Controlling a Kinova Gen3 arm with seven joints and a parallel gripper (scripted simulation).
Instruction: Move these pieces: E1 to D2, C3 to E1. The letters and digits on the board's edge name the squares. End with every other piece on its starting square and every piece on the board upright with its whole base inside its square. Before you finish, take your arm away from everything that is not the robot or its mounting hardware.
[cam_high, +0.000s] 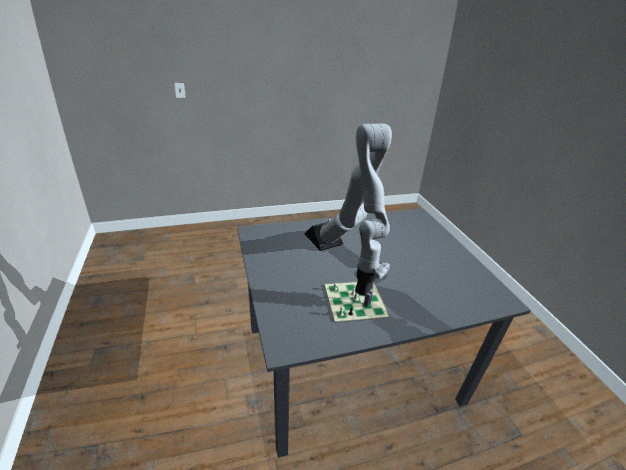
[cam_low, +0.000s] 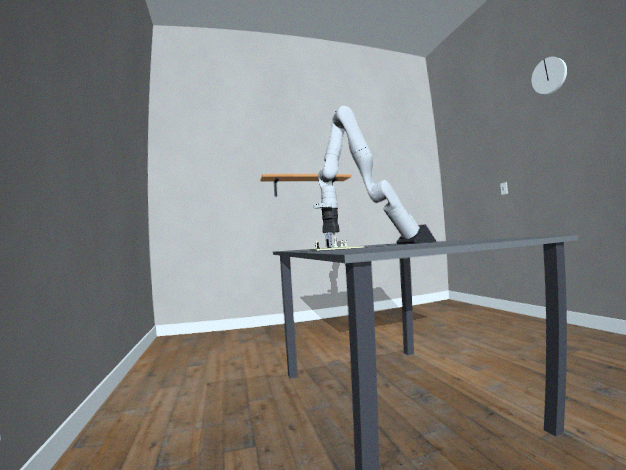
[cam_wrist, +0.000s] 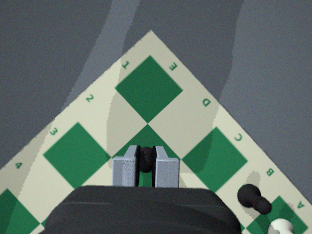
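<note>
The white piece is 4 cm behind my hand and 4 cm to the right of it. Also, from my hand: chessboard (4 cm behind, 4 cm to the right, 3 cm below).
</note>
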